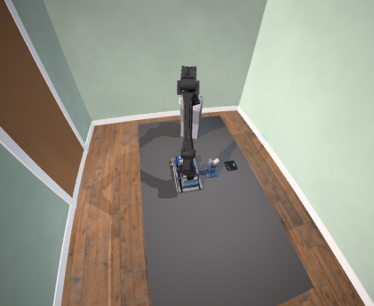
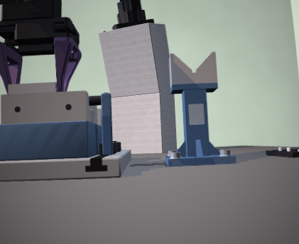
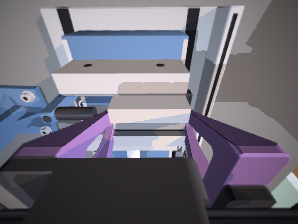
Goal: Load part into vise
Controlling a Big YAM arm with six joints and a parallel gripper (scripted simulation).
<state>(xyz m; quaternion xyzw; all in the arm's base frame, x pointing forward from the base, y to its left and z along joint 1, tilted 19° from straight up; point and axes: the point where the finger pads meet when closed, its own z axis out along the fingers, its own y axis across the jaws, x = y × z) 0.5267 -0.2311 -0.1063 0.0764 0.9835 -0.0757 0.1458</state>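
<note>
Right now my hand is right at the part. The rest, counted from my hand: dark work stop rod 7 cm to the left, 1 cm below, 1 cm ahead; then moving jaw 3 cm to the left, 3 cm behind, 2 cm below; then fixed jaw 3 cm ahead, 2 cm to the left, 2 cm below.
</note>
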